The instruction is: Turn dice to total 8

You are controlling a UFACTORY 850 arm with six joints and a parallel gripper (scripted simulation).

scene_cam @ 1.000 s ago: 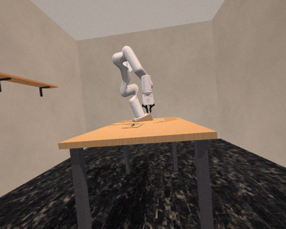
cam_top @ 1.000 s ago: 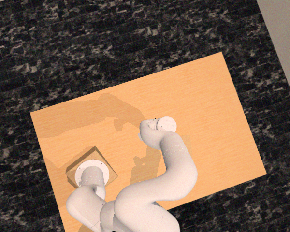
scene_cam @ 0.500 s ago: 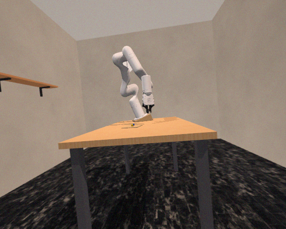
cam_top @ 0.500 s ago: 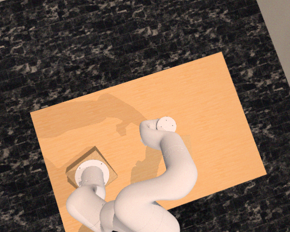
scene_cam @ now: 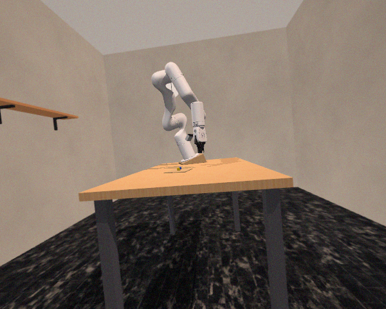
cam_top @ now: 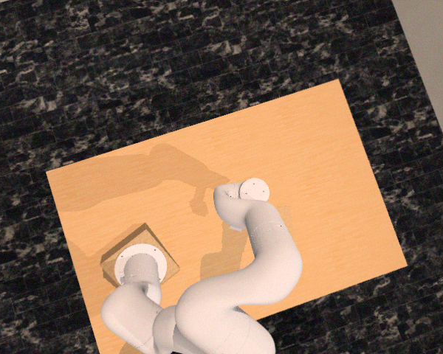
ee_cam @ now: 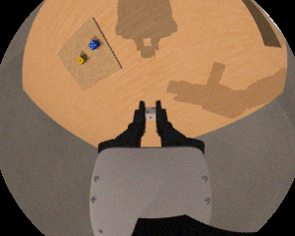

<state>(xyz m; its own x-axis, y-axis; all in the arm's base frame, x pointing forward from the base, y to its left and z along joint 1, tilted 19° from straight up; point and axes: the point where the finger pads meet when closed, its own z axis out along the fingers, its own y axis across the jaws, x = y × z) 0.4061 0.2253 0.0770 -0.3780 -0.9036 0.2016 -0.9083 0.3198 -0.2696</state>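
Now: the white die 10 mm to the left of my hand and 10 mm below it. From my hand the other things lie so: tan mat: 110 mm ahead, 130 mm to the right, 120 mm below; blue die: 60 mm ahead, 140 mm to the right, 110 mm below; yellow die: 110 mm ahead, 130 mm to the right, 110 mm below.
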